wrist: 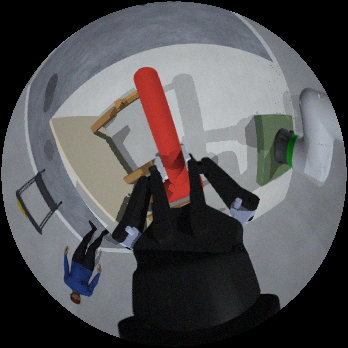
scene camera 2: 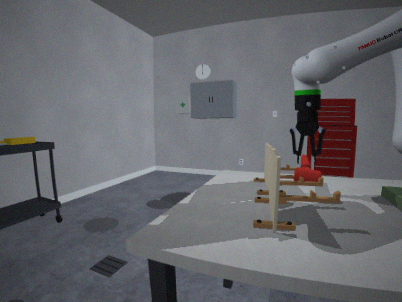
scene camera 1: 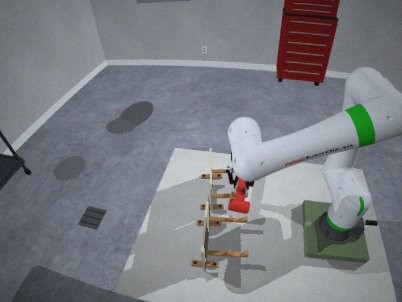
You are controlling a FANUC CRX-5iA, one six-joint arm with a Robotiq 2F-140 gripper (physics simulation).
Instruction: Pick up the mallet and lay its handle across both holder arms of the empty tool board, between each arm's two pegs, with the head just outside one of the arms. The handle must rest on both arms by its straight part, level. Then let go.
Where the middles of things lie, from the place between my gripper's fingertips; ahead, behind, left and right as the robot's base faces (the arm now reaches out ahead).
My hand is 40 mm to the left of the red mallet (wrist: 146,80) and 10 mm below it.
